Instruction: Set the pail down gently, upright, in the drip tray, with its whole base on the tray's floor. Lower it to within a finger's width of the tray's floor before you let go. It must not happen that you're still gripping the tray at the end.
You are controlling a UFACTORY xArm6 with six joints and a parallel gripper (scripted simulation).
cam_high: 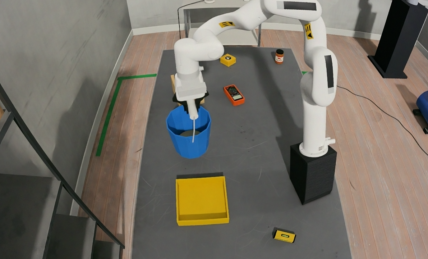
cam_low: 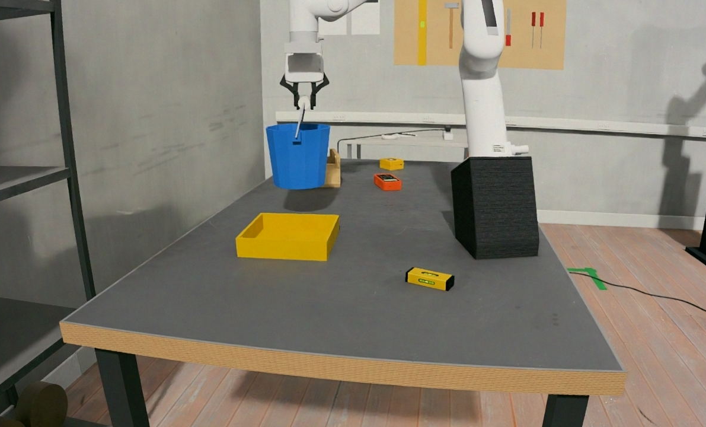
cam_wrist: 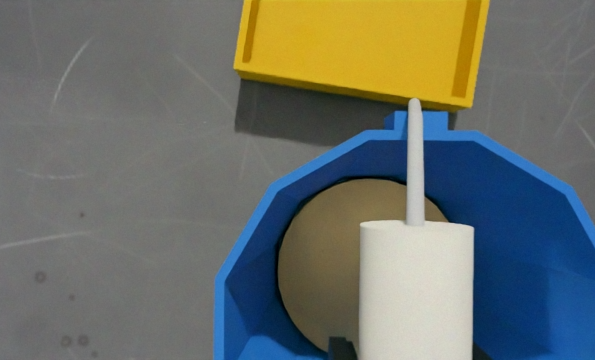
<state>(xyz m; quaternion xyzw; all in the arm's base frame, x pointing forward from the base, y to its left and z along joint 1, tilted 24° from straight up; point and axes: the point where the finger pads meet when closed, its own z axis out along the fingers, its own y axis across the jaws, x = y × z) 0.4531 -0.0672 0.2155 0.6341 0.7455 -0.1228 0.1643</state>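
The blue pail is 10 mm ahead of my hand and 90 mm below it. From my hand the other things lie so: white bail handle (10 mm ahead, 30 mm below); wooden crate (40 mm ahead, 400 mm to the right, 270 mm below); yellow drip tray (10 mm behind, 240 mm to the left, 300 mm below).
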